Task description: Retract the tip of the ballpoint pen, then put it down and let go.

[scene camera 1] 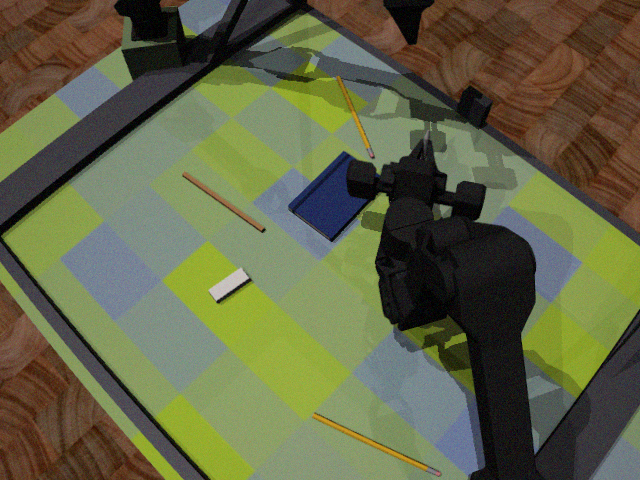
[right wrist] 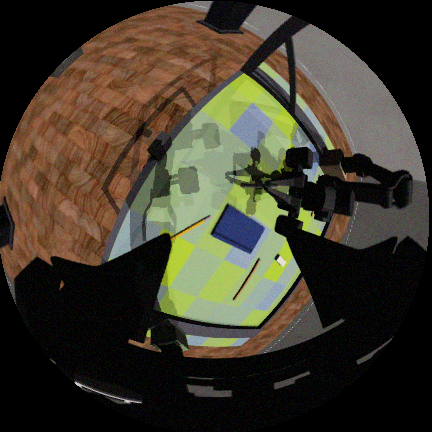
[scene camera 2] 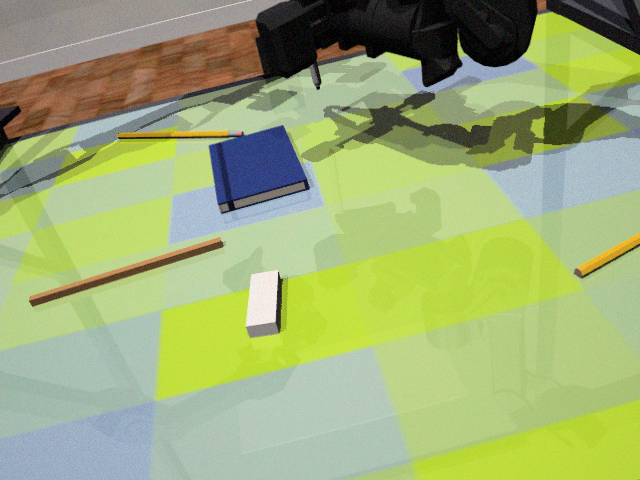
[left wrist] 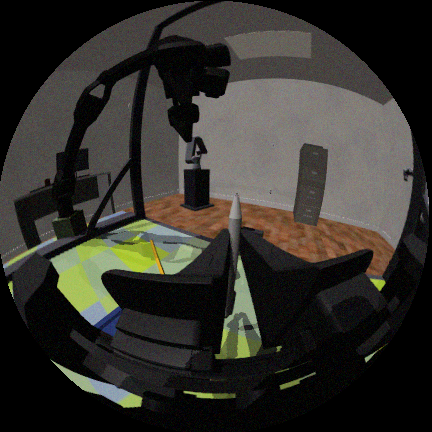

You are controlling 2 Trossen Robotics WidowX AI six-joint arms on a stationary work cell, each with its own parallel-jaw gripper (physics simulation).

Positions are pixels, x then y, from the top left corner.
Scene:
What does the brown stick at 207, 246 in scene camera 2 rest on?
The table.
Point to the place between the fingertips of the left gripper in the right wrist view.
At 265, 184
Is the right gripper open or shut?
Open.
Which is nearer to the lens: the brown stick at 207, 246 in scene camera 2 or the block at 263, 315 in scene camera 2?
The block.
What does the block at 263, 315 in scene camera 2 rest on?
The table.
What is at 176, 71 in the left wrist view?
The right gripper.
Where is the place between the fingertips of the left gripper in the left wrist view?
233, 233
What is the right gripper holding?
Nothing.

